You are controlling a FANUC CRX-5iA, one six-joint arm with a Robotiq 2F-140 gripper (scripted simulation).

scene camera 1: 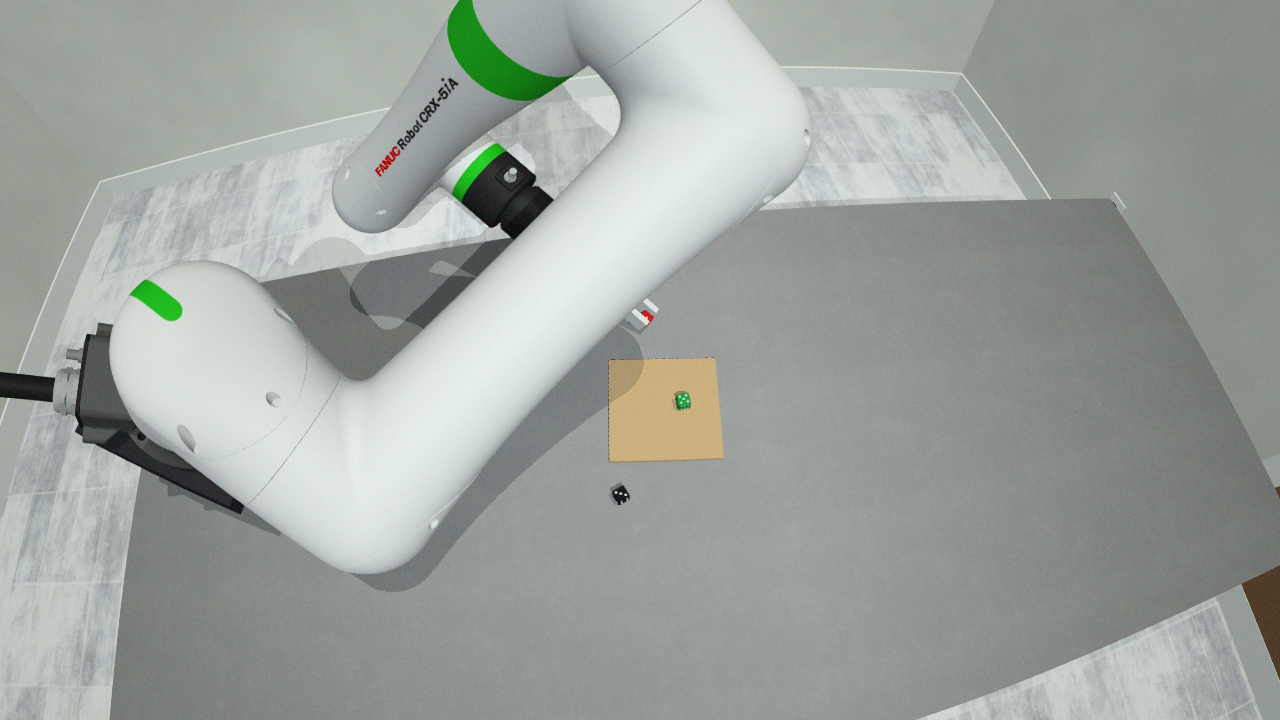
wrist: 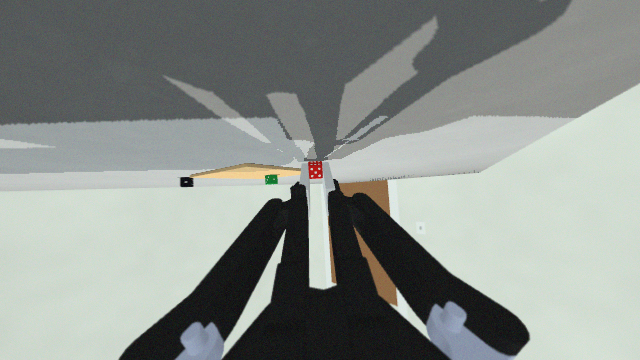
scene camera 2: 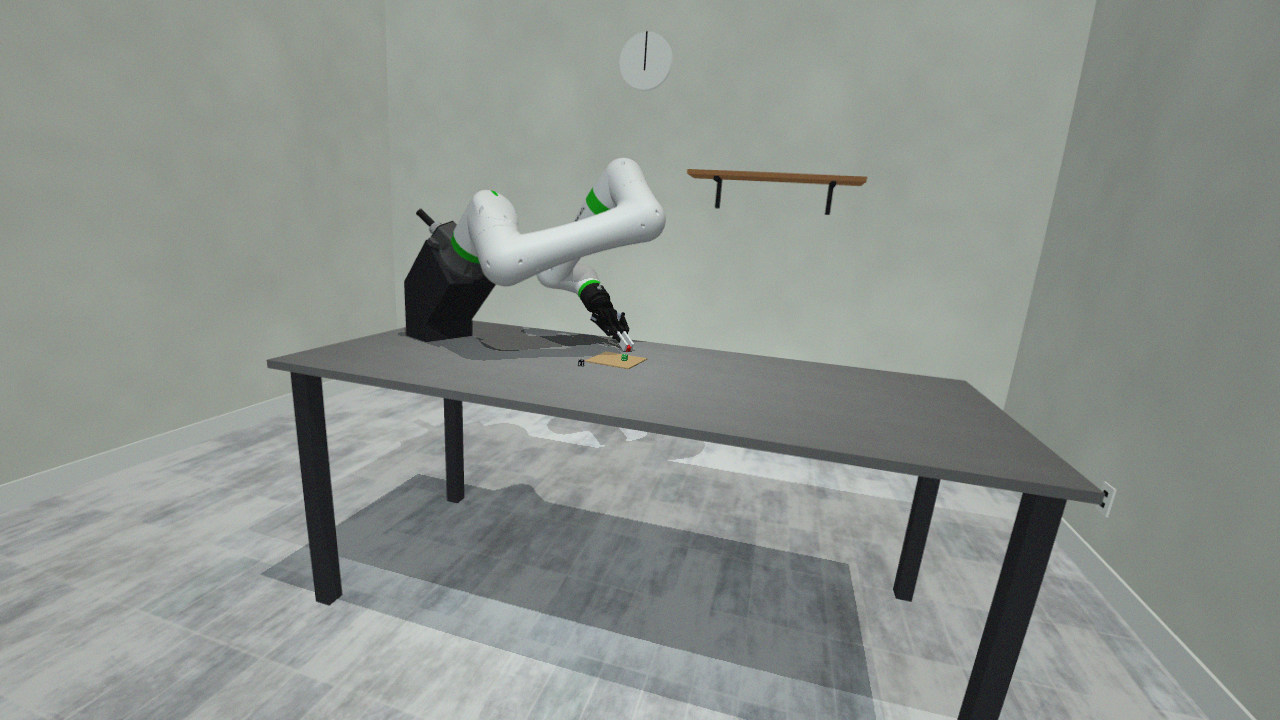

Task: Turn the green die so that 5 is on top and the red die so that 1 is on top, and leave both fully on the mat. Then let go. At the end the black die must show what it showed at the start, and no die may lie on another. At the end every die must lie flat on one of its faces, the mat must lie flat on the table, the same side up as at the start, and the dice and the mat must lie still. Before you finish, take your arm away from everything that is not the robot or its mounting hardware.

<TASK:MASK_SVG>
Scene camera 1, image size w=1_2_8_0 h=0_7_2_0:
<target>my gripper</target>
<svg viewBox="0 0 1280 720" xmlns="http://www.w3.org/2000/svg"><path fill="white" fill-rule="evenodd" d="M647 298L625 317L637 330L644 328L650 322L640 312L646 310L651 315L654 315L658 311L658 308ZM539 186L533 186L511 208L504 219L501 219L501 229L513 240L554 200Z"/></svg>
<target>tan mat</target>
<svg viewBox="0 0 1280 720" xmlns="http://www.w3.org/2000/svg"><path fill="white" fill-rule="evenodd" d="M715 358L609 360L610 462L724 459ZM677 394L689 393L691 400L689 409L678 410L676 404Z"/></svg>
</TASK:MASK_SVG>
